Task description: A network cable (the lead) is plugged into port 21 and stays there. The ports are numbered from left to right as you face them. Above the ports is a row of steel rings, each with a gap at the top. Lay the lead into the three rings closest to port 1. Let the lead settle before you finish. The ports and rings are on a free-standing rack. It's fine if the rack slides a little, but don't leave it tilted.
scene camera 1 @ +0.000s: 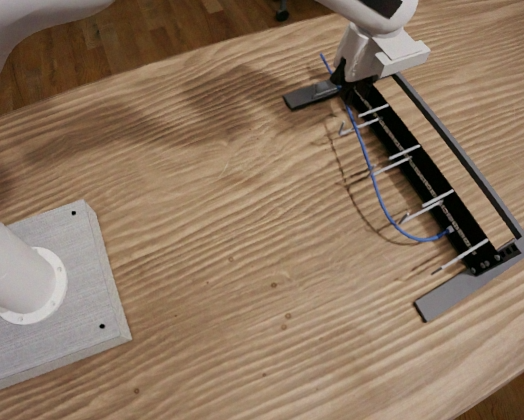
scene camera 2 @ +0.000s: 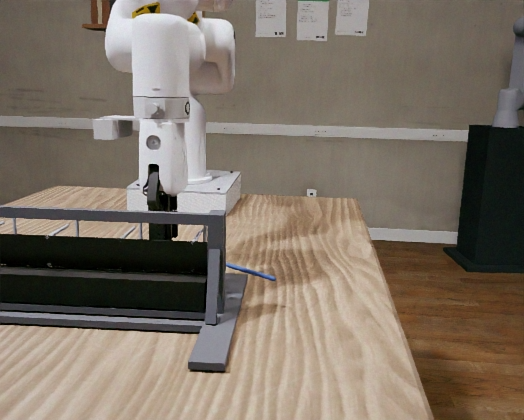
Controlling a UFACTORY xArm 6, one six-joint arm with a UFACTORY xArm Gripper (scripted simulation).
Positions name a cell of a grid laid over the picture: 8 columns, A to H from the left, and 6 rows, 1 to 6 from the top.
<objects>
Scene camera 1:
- gripper: F2
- free-standing rack: G4
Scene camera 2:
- free-standing rack: D5
</objects>
